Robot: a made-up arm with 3 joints. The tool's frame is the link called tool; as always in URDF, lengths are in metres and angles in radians.
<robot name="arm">
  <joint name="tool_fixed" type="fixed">
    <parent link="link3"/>
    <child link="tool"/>
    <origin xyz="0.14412 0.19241 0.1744" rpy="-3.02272 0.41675 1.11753"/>
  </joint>
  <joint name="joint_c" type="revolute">
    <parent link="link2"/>
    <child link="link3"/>
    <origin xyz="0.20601 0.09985 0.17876" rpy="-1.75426 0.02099 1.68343"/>
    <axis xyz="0 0 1"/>
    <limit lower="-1.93" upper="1.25" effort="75" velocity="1.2"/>
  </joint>
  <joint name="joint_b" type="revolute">
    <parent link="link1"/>
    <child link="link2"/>
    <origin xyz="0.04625 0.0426 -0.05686" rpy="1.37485 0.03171 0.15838"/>
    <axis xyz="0 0 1"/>
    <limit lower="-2.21" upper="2.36" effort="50" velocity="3"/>
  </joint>
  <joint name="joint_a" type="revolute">
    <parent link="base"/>
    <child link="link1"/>
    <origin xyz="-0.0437 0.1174 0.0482" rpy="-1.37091 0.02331 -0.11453"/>
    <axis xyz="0 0 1"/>
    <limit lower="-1.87" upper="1.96" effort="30" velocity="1.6"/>
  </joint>
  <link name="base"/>
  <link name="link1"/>
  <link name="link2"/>
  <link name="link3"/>
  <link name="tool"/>
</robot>
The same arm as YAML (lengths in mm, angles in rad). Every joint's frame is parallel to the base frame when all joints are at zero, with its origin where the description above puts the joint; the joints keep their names.
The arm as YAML. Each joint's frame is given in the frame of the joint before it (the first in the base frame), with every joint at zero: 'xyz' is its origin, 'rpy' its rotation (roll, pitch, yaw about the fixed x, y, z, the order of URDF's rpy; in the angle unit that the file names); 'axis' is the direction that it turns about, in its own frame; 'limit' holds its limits. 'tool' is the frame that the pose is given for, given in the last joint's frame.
units:
  length: mm
  angle: rad
joints:
  - name: joint_a
    type: revolute
    origin:
      xyz: [-43.7, 117.4, 48.2]
      rpy: [0.0, 0.0, 0.0]
    axis: [0.116605, 0.973138, 0.198508]
    limit:
      lower: -1.87
      upper: 1.96
  - name: joint_b
    type: revolute
    origin:
      xyz: [39.3, -52.1, -54.1]
      rpy: [0.0, 0.0, 0.0]
    axis: [0.182394, -0.022399, 0.98297]
    limit:
      lower: -2.21
      upper: 2.36
  - name: joint_c
    type: revolute
    origin:
      xyz: [245.2, 72.1, 138.0]
      rpy: [0.0, 0.0, 0.0]
    axis: [-1.0, 0.0, 0.0]
    limit:
      lower: -1.93
      upper: 1.25
tool:
  origin:
    xyz: [-174.4, 144.4, -192.2]
    rpy: [0.9981, 0.964, 0.7814]

